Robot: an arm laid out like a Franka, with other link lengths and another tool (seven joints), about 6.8 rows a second.
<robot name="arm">
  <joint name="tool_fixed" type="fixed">
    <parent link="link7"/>
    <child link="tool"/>
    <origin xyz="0.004 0.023 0.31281" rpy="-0.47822 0 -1.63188"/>
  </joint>
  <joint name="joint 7" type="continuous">
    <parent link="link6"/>
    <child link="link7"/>
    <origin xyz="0.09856 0 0" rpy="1.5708 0 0"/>
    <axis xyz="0 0 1"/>
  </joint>
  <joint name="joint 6" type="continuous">
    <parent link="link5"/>
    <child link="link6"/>
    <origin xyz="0 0 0" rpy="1.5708 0 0"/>
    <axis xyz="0 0 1"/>
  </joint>
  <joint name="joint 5" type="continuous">
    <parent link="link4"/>
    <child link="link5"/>
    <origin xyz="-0.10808 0.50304 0" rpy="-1.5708 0 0"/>
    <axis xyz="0 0 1"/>
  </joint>
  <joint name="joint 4" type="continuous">
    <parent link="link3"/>
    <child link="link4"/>
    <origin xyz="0.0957 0 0" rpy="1.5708 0 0"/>
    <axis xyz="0 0 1"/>
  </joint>
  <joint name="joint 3" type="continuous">
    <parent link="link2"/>
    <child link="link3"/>
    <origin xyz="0 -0.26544 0" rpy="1.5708 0 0"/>
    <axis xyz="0 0 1"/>
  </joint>
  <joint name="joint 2" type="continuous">
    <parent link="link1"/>
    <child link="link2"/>
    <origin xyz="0 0 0" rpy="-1.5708 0 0"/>
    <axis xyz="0 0 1"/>
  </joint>
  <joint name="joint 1" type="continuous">
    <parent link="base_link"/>
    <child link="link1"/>
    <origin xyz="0 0 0.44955" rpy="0 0 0"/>
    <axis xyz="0 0 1"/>
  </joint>
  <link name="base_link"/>
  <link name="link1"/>
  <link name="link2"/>
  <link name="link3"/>
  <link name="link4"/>
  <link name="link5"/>
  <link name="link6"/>
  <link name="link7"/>
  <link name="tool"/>
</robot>
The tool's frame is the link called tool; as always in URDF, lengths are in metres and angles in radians. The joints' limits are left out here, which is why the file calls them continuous.
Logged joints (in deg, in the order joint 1, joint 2, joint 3, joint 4, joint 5, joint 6, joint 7), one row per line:
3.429 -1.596 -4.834 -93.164 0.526 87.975 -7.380
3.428 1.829 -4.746 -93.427 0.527 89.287 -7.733
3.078 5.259 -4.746 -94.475 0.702 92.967 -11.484
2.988 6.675 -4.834 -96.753 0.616 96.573 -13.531
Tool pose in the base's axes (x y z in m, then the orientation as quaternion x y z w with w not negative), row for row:
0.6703 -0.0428 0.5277 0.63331 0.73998 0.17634 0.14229
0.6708 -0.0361 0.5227 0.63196 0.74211 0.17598 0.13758
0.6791 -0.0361 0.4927 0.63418 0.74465 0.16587 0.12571
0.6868 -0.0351 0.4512 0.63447 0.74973 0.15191 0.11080
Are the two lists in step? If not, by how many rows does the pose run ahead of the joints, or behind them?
The pose runs 2 rows behind the joints: the pose in row i belongs to the joints in row i - 2.
